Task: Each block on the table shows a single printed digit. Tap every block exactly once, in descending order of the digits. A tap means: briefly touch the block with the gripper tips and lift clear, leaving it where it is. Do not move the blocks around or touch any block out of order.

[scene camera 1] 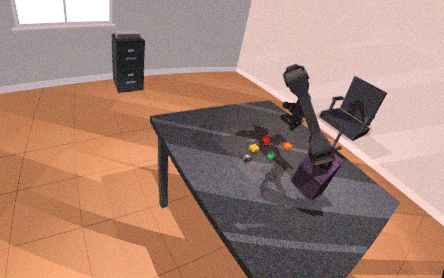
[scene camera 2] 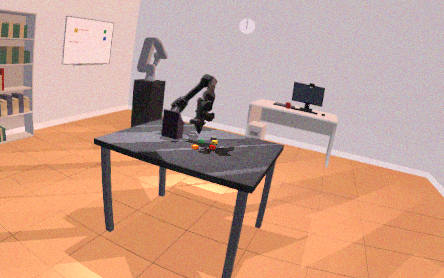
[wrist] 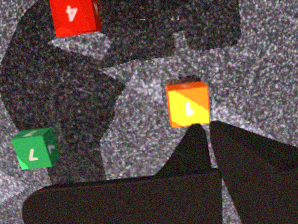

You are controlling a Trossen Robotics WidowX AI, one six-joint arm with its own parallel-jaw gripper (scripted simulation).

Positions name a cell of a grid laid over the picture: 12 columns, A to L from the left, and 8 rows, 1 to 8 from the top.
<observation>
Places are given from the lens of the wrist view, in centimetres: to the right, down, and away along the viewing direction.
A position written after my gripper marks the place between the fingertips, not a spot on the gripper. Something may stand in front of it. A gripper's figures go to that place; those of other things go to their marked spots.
my gripper (wrist: I5): 2, 1, 10
green block (wrist: B6): -10, 3, 20
</observation>
